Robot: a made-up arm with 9 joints. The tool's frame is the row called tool.
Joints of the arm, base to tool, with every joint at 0 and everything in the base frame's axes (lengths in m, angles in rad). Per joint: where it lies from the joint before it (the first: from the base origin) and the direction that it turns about. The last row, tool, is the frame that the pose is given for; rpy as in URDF.
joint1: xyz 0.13 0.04 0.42 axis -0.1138 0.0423 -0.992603
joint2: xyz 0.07 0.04 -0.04 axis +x
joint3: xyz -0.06 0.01 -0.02 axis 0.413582 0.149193 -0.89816
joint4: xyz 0 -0.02 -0.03 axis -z
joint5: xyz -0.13 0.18 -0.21 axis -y
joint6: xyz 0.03 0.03 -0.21 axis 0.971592 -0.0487 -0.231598
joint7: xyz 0 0.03 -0.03 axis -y
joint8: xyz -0.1 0 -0.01 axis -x
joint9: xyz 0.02 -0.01 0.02 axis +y
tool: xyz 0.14 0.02 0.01 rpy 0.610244 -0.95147 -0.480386
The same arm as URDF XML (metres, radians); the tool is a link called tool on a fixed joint. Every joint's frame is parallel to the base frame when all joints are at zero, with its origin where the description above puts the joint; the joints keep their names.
<robot name="arm">
  <joint name="joint1" type="continuous">
    <parent link="base_link"/>
    <child link="link1"/>
    <origin xyz="0.13 0.04 0.42"/>
    <axis xyz="-0.1138 0.0423 -0.992603"/>
  </joint>
  <joint name="joint2" type="continuous">
    <parent link="link1"/>
    <child link="link2"/>
    <origin xyz="0.07 0.04 -0.04"/>
    <axis xyz="1 0 0"/>
  </joint>
  <joint name="joint3" type="continuous">
    <parent link="link2"/>
    <child link="link3"/>
    <origin xyz="-0.06 0.01 -0.02"/>
    <axis xyz="0.413582 0.149193 -0.89816"/>
  </joint>
  <joint name="joint4" type="continuous">
    <parent link="link3"/>
    <child link="link4"/>
    <origin xyz="0 -0.02 -0.03"/>
    <axis xyz="0 0 -1"/>
  </joint>
  <joint name="joint5" type="continuous">
    <parent link="link4"/>
    <child link="link5"/>
    <origin xyz="-0.13 0.18 -0.21"/>
    <axis xyz="0 -1 0"/>
  </joint>
  <joint name="joint6" type="continuous">
    <parent link="link5"/>
    <child link="link6"/>
    <origin xyz="0.03 0.03 -0.21"/>
    <axis xyz="0.971592 -0.0487 -0.231598"/>
  </joint>
  <joint name="joint7" type="continuous">
    <parent link="link6"/>
    <child link="link7"/>
    <origin xyz="0 0.03 -0.03"/>
    <axis xyz="0 -1 0"/>
  </joint>
  <joint name="joint8" type="continuous">
    <parent link="link7"/>
    <child link="link8"/>
    <origin xyz="-0.1 0 -0.01"/>
    <axis xyz="-1 0 0"/>
  </joint>
  <joint name="joint9" type="continuous">
    <parent link="link8"/>
    <child link="link9"/>
    <origin xyz="0.02 -0.01 0.02"/>
    <axis xyz="0 1 0"/>
  </joint>
  <joint name="tool_joint" type="fixed">
    <parent link="link9"/>
    <child link="tool"/>
    <origin xyz="0.14 0.02 0.01" rpy="0.6102 -0.9515 -0.4804"/>
  </joint>
  <link name="base_link"/>
  <link name="link1"/>
  <link name="link2"/>
  <link name="link3"/>
  <link name="link4"/>
  <link name="link5"/>
  <link name="link6"/>
  <link name="link7"/>
  <link name="link8"/>
  <link name="link9"/>
  <link name="tool"/>
</robot>

